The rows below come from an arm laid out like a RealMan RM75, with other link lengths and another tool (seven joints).
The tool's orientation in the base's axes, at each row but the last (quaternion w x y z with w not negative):
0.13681, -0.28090, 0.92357, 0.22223
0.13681, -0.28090, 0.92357, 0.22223
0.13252, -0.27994, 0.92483, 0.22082
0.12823, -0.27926, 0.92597, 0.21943
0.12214, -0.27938, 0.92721, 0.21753
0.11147, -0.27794, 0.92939, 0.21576
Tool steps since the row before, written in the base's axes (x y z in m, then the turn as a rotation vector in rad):
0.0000, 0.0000, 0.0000, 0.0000, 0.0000, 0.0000
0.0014, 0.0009, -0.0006, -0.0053, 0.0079, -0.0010
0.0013, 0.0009, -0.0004, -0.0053, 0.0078, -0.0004
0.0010, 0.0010, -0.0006, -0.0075, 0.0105, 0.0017
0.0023, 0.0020, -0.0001, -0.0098, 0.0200, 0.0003
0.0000, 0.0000, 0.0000, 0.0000, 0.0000, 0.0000
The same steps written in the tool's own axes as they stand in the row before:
0.0000, 0.0000, 0.0000, 0.0000, 0.0000, 0.0000
-0.0013, -0.0003, 0.0011, 0.0010, 0.0086, 0.0040
-0.0013, -0.0002, 0.0009, 0.0008, 0.0087, 0.0035
-0.0011, 0.0000, 0.0011, 0.0006, 0.0127, 0.0027
-0.0028, 0.0002, 0.0013, -0.0014, 0.0207, 0.0081
0.0000, 0.0000, 0.0000, 0.0000, 0.0000, 0.0000

